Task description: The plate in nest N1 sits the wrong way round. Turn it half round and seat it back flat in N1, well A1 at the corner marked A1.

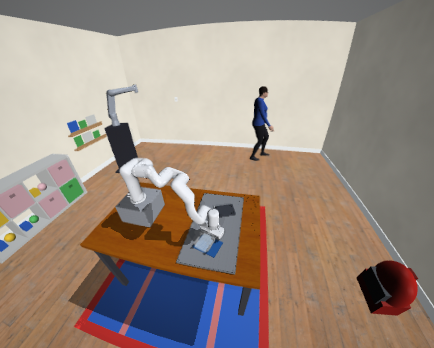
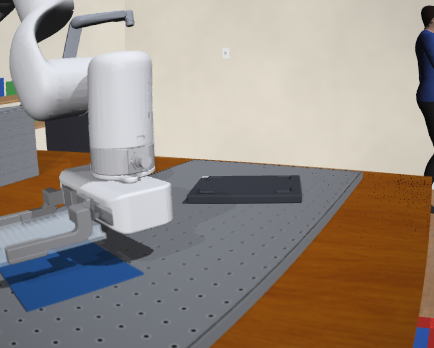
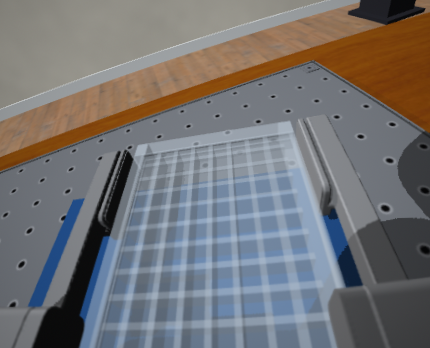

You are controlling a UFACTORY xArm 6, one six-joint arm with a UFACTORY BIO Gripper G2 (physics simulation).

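The clear gridded well plate [image 1: 204, 242] [image 2: 40, 231] [image 3: 220, 225] is between the fingers of my gripper [image 1: 205, 243] [image 2: 6, 237] [image 3: 217, 175], which is shut on its two long sides. The plate looks level and hangs a little above a flat blue mat [image 1: 215, 249] [image 2: 90, 280] [image 3: 64, 240], with a shadow on the mat below. A dark, low rectangular nest [image 1: 225, 210] [image 2: 245, 189] stands empty behind the gripper, with a small pale mark at its far left corner. No N1 or A1 lettering is legible, and the plate's A1 corner cannot be told.
The grey perforated board [image 1: 232, 245] [image 2: 250, 235] [image 3: 170, 150] lies on the wooden table [image 1: 150, 245] [image 2: 350, 275] [image 3: 390, 55]. The arm's grey box base [image 1: 142, 209] stands to the left. A person [image 1: 260, 115] [image 2: 425, 75] is beyond the table.
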